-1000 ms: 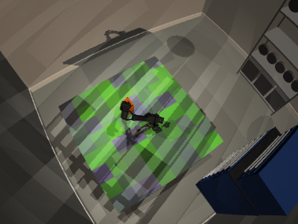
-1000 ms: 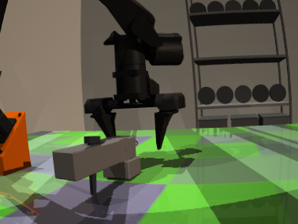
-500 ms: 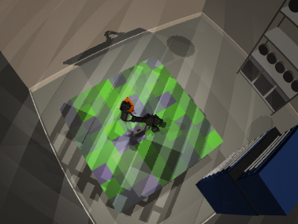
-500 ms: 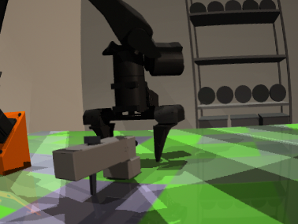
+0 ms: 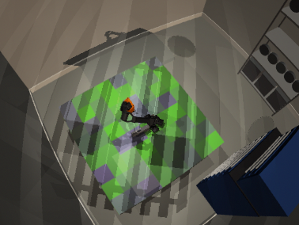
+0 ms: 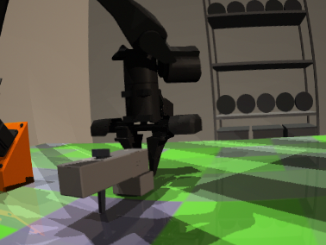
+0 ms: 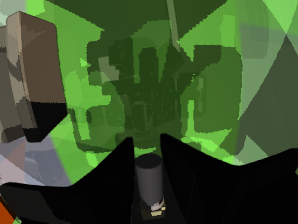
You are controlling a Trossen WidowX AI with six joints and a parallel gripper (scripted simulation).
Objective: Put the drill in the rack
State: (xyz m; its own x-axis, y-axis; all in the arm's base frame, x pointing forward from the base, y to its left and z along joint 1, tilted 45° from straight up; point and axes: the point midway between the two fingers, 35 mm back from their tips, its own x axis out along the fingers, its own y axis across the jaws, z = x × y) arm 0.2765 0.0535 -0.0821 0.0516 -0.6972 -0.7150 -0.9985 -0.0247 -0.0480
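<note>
My gripper tip is now 5 cm to the left of the drill and 3 cm below it. The rest, counted from my gripper tip: rack 8 cm behind, 5 cm to the left; then block 11 cm to the right, 3 cm above; then key 14 cm to the right, 4 cm above.
</note>
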